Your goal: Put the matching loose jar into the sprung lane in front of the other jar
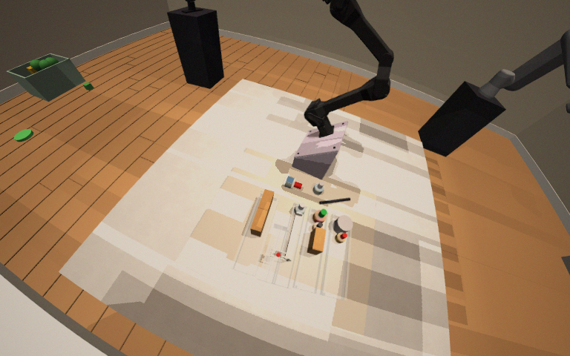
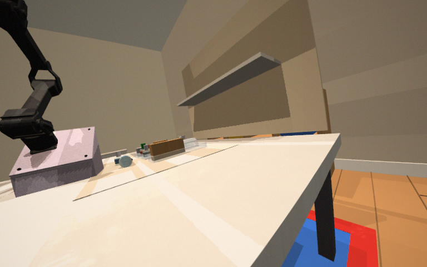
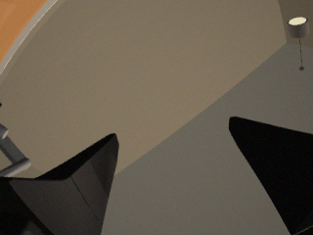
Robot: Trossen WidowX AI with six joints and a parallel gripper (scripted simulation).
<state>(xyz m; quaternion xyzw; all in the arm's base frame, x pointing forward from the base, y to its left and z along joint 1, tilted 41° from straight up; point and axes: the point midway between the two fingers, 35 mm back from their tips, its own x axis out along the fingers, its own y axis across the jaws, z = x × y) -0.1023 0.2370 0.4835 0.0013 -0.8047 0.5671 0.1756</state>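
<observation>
My gripper tip is now 650 mm above the black rod, 430 mm short of it and 260 mm to the right of it. Also, from my gripper tip: clear-walled lane (680 mm ahead, 640 mm below, 110 mm to the left); then red-marked part (710 mm ahead, 590 mm below, 100 mm to the left).
</observation>
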